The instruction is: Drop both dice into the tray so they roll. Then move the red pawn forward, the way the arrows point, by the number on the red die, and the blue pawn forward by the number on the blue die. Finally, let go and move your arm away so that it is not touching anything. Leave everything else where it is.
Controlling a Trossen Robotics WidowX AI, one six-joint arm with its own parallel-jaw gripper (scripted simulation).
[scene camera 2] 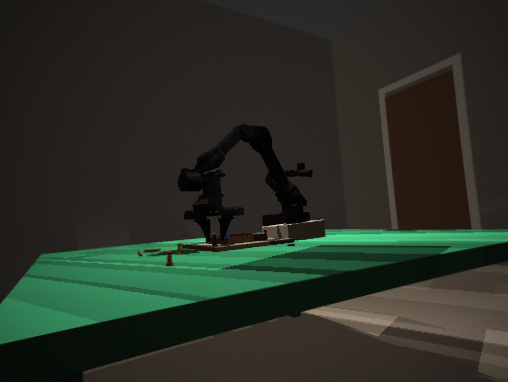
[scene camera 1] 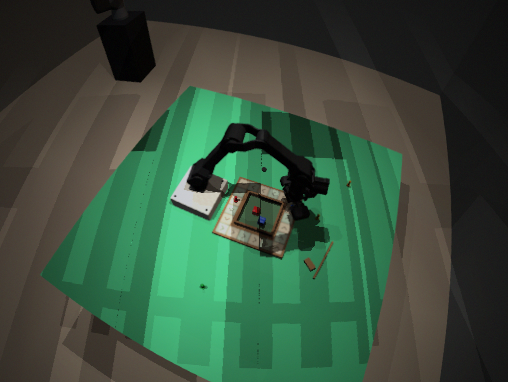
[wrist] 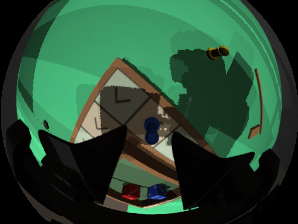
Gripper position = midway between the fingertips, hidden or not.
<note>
I see my gripper (scene camera 2: 215, 241).
My gripper shows as well in the wrist view (wrist: 149, 133).
</note>
